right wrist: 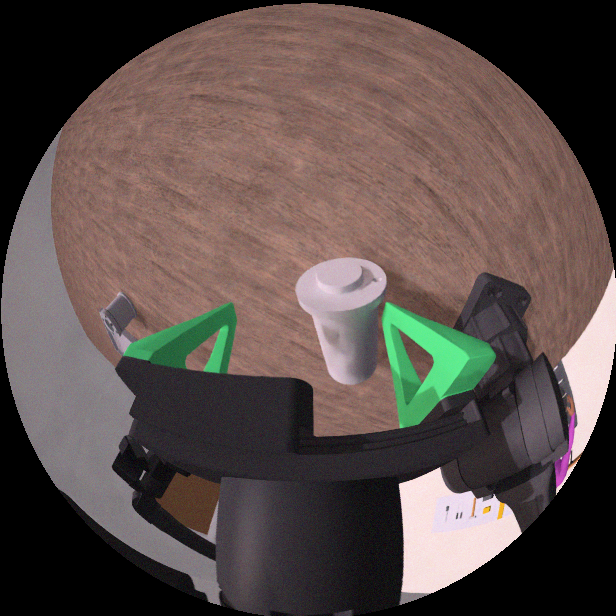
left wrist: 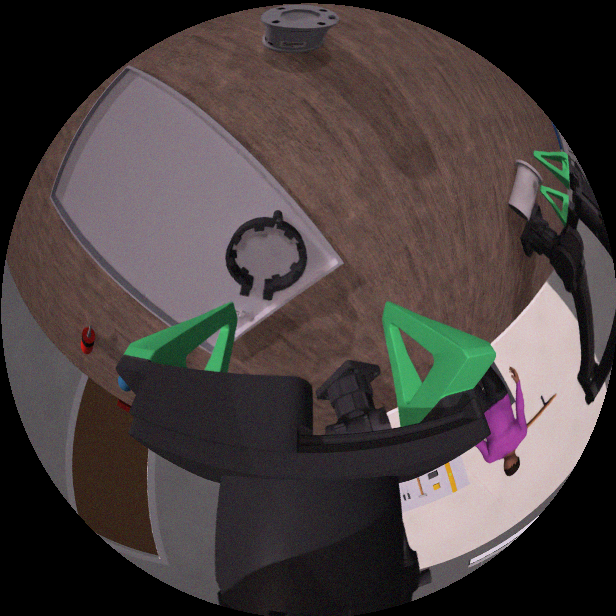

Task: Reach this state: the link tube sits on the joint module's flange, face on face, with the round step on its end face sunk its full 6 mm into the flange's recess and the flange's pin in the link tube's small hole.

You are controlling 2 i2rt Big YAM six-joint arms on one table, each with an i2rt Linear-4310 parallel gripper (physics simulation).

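The light grey link tube (right wrist: pixel 346 318) stands upright on the wooden table, its round step and small hole facing up. My right gripper (right wrist: pixel 307 339) is open around it; the tube stands between the green fingers, close to the right finger. The tube also shows at the right edge of the left wrist view (left wrist: pixel 525 188), beside the right gripper's fingers (left wrist: pixel 554 183). The dark grey joint module (left wrist: pixel 298 25) stands at the far edge of the table, flange up. My left gripper (left wrist: pixel 307 344) is open and empty above the table, far from both parts.
A grey mat (left wrist: pixel 172 189) lies on the table's left side with a black notched ring fixture (left wrist: pixel 266 255) on its near corner. A small red part (left wrist: pixel 87 339) sits near the table's left edge.
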